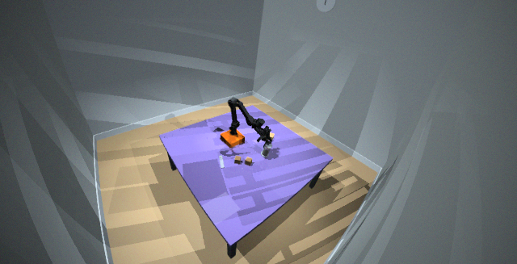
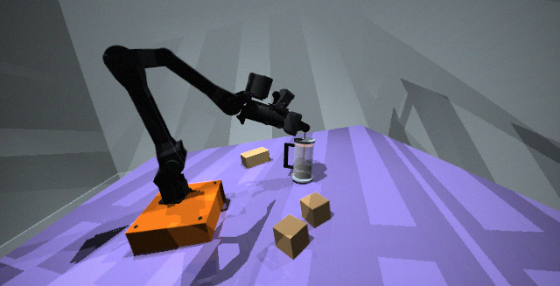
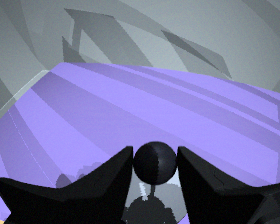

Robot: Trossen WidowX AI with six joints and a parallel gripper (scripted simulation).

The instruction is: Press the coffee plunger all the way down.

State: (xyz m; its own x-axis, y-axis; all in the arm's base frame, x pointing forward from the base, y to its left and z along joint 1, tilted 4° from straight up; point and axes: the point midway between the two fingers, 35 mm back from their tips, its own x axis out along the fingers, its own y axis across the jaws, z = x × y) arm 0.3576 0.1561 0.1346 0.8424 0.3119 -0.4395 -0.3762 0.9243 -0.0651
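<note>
My gripper tip is 4 cm past the glass coffee press and 9 cm above it.
</note>
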